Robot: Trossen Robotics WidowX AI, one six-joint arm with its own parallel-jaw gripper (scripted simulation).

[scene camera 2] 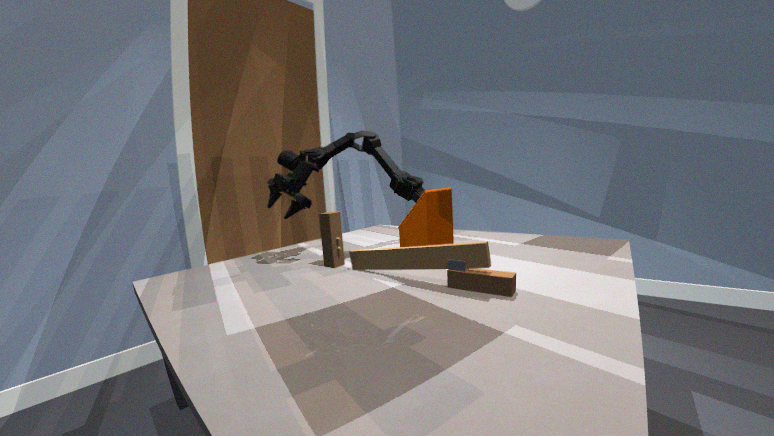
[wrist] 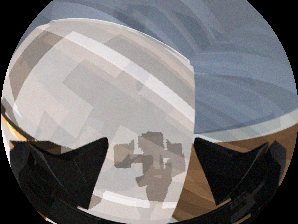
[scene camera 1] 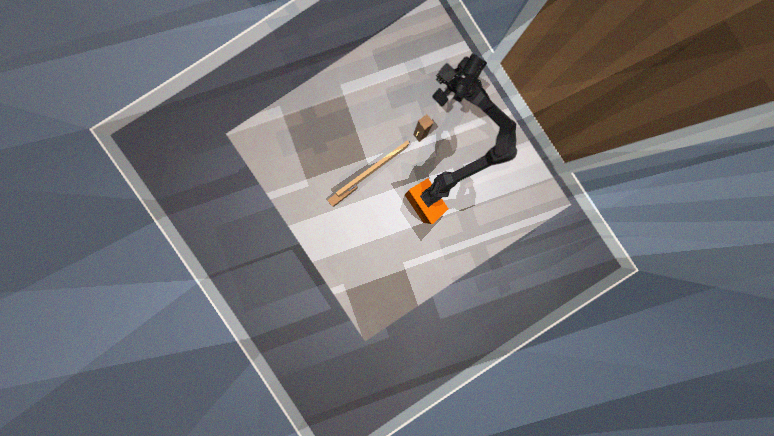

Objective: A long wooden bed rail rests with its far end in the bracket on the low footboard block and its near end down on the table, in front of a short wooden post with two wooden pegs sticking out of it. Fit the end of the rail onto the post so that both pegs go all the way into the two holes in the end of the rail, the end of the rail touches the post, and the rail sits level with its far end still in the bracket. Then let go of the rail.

Labels:
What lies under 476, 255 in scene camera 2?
A long wooden rail.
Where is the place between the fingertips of the gripper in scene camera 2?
276, 213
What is the gripper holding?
Nothing.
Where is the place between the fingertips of the gripper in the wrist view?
At 152, 143

